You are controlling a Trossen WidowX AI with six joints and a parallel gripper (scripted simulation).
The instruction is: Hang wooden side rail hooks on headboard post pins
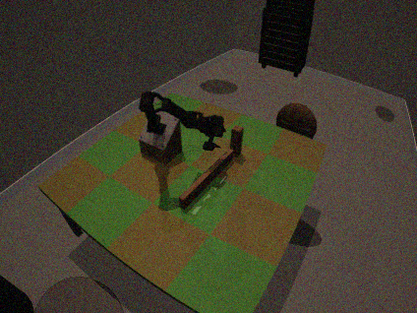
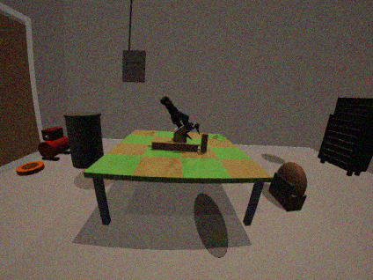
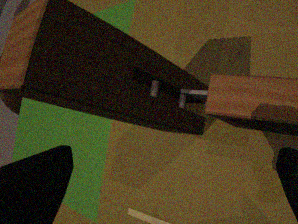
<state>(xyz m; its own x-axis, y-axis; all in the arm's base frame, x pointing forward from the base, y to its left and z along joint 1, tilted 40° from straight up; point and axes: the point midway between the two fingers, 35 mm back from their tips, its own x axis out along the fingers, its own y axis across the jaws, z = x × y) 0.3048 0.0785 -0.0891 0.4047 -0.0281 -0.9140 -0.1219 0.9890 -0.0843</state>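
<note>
Now: the headboard post 4 cm ahead of my gripper tip, 8 cm to the left of it and 4 cm below it.
</note>
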